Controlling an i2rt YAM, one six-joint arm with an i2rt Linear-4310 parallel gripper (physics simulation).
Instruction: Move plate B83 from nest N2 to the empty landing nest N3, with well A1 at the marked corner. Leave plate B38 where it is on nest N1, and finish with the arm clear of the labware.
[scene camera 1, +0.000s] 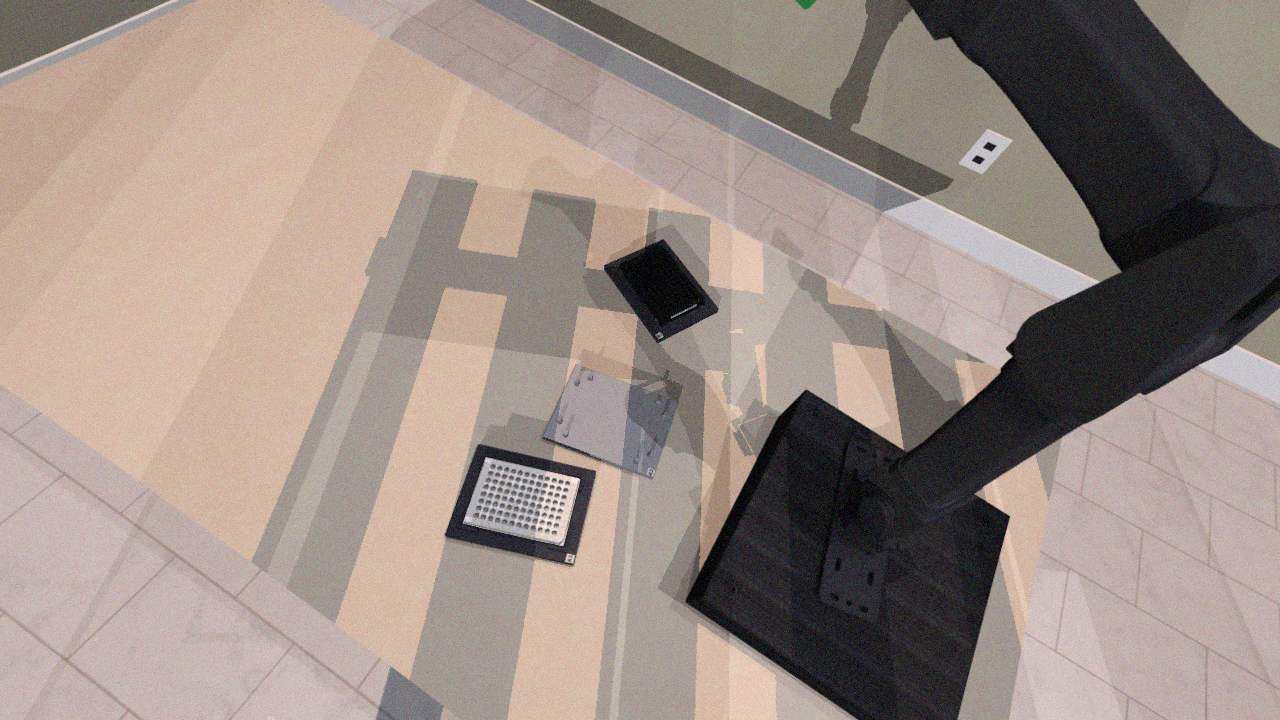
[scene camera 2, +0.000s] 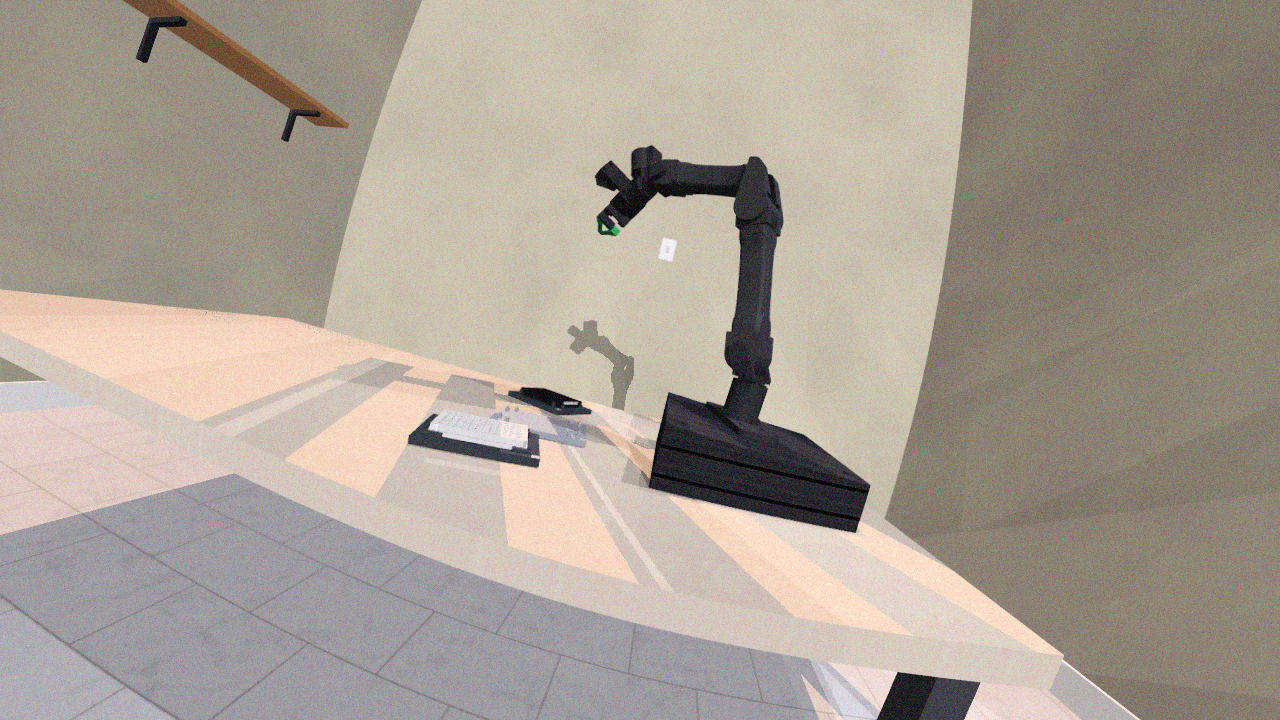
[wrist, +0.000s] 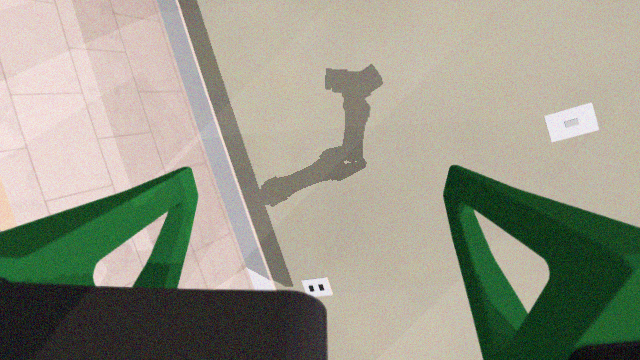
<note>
The gripper (scene camera 2: 610, 222) is open, holding nothing. Further things: a black tray (scene camera 1: 667, 292).
The gripper also shows in the wrist view (wrist: 320, 180). The wrist view does not show the black tray: it is out of frame.
</note>
